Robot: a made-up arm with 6 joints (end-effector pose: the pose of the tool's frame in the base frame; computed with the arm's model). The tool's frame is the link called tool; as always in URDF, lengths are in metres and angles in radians. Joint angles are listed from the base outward.
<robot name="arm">
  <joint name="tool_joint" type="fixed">
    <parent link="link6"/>
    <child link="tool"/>
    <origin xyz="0 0 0" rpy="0 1.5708 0"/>
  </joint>
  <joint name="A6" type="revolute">
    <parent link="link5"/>
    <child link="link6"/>
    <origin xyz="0 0 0.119" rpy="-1.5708 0 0"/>
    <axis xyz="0 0 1"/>
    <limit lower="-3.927" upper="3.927"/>
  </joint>
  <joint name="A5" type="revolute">
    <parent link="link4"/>
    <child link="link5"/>
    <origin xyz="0 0 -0.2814" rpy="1.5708 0 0"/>
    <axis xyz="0 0 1"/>
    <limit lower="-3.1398" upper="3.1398"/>
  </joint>
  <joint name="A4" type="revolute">
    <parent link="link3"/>
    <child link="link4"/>
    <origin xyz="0 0 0" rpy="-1.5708 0 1.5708"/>
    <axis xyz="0 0 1"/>
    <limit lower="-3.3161" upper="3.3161"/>
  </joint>
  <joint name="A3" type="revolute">
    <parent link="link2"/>
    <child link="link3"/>
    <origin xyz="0 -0.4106 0" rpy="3.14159 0 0"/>
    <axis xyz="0 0 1"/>
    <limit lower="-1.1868" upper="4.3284"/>
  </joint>
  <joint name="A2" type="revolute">
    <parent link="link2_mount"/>
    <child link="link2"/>
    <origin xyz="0 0 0" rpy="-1.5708 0 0"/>
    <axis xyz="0 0 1"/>
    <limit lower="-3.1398" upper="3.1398"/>
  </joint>
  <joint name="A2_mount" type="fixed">
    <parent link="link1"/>
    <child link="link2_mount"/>
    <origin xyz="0 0 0" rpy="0 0 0"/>
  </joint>
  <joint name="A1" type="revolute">
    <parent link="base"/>
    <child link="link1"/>
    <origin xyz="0 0 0.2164" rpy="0 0 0"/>
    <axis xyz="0 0 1"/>
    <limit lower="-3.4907" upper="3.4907"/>
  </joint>
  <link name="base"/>
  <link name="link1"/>
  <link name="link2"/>
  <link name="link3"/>
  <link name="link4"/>
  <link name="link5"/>
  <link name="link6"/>
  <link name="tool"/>
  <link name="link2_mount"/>
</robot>
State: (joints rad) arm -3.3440 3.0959 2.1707 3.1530 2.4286 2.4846
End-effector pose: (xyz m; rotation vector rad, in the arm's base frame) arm -0.2071 -0.0790 -0.4194 -2.4767 0.1505 -0.3460
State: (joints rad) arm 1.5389 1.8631 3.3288 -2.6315 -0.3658 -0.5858
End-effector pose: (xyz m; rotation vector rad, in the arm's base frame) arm -0.0885 0.4836 0.3718 -0.9231 -1.2134 -1.3952
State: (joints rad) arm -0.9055 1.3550 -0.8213 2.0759 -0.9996 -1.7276
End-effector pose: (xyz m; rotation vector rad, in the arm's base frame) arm 0.2469 -0.2214 0.0137 -0.2994 2.0507 -0.7508
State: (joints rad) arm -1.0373 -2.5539 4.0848 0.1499 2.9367 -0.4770
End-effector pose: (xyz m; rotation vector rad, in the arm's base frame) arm -0.0861 -0.0856 -0.0107 -1.4950 -2.3926 0.8864
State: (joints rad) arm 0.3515 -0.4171 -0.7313 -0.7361 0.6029 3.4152
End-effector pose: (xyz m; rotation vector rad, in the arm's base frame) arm 0.1023 -0.0564 0.4288 -2.7099 0.0160 -0.2104
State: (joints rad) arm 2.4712 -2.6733 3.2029 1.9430 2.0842 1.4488
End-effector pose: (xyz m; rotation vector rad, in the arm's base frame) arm -0.1185 0.0388 -0.1596 -1.7353 1.8910 -0.5508
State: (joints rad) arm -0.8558 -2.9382 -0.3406 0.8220 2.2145 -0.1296
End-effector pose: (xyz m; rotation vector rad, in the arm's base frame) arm -0.3030 0.2254 -0.1147 1.5080 0.8830 -0.5500
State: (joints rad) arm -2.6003 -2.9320 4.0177 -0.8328 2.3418 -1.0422
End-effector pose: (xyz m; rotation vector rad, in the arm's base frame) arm -0.2042 -0.0294 -0.0804 -2.3820 -1.4448 0.3725
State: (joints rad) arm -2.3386 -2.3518 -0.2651 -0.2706 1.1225 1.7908
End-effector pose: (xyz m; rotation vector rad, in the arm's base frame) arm 0.1972 0.3694 0.1878 1.3087 0.8048 0.8036
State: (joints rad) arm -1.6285 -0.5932 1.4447 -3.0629 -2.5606 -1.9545
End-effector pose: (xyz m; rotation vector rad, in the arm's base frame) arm 0.1385 0.3405 0.8123 0.4916 1.5112 -0.3041
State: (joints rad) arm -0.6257 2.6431 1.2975 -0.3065 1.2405 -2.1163
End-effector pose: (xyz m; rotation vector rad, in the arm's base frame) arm 0.1152 -0.2232 -0.4265 2.0495 -0.9367 -0.6337
